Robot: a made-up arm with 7 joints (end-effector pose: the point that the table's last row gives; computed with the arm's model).
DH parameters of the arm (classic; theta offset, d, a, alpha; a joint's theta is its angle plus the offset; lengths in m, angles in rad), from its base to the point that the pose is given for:
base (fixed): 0.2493 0 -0.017 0
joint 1: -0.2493 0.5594 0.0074 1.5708
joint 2: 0 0.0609 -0.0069 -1.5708
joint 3: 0 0.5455 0.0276 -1.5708
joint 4: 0 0.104 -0.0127 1.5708
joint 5: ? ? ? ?
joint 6: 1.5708 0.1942 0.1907 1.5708
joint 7: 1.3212 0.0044 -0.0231 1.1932
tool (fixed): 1.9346 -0.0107 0 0
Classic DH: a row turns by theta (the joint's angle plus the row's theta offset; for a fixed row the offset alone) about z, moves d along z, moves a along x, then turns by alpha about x.
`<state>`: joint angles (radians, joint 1 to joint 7).
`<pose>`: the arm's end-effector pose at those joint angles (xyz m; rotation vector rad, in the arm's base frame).
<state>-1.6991 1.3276 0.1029 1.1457 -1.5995 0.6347 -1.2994</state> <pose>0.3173 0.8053 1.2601 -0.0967 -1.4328 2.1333</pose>
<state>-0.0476 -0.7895 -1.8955 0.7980 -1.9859 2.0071 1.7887</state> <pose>0.7951 -0.4629 0.9906 -1.0829 1.1210 -1.1156</pose>
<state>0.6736 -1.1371 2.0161 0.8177 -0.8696 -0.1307 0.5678</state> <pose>0.5172 0.8325 1.1965 -0.6220 1.9120 1.9944</pose>
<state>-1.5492 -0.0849 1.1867 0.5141 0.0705 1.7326 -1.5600</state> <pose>-0.0377 -0.2353 1.5878 -1.2979 -0.0684 -1.2684</pose>
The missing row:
joint 5: 0 0.4892 -0.0287 1.5708
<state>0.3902 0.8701 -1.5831 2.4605 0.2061 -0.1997 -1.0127</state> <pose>0.0973 -0.4685 0.4957 0.5984 1.0053 1.7519</pose>
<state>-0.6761 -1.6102 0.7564 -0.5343 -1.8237 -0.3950 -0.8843</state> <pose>0.5854 -0.8765 0.9563 0.5182 2.6410 -0.5624</pose>
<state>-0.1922 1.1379 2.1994 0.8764 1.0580 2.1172 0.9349</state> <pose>-0.6671 0.4393 0.7983 0.7720 0.9288 2.6392</pose>
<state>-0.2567 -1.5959 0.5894 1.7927 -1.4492 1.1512 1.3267</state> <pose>0.7246 0.3589 0.1895 0.3246 2.1411 0.6207</pose>
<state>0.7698 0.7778 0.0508 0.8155 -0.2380 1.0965 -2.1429</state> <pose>-0.3610 -0.4910 1.5464 -1.6150 -0.4891 -0.9383</pose>
